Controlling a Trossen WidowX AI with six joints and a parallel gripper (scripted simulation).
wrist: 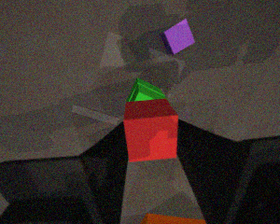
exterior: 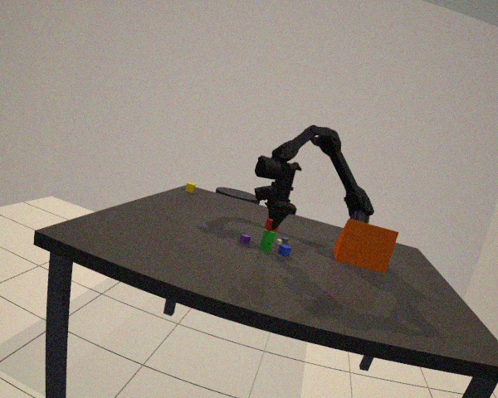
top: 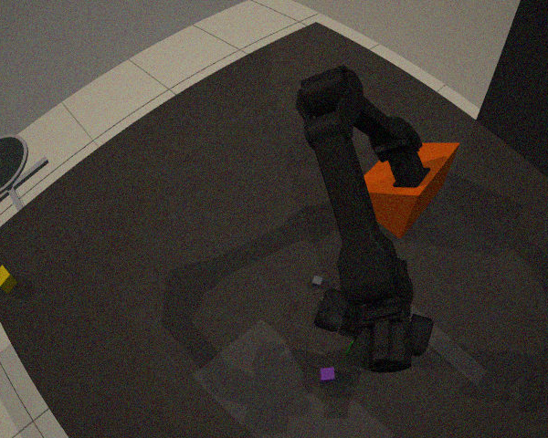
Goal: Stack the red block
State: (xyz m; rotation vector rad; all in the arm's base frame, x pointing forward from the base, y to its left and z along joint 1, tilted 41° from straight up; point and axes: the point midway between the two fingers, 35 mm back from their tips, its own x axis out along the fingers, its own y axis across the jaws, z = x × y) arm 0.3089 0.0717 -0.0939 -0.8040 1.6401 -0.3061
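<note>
Now: the red block 10 mm above my gripper tip. The rest, counted from my gripper tip: blue block 60 mm behind, 10 mm to the left, 60 mm below; yellow block 430 mm ahead, 660 mm to the right, 60 mm below; purple block 80 mm ahead, 20 mm to the right, 60 mm below.
</note>
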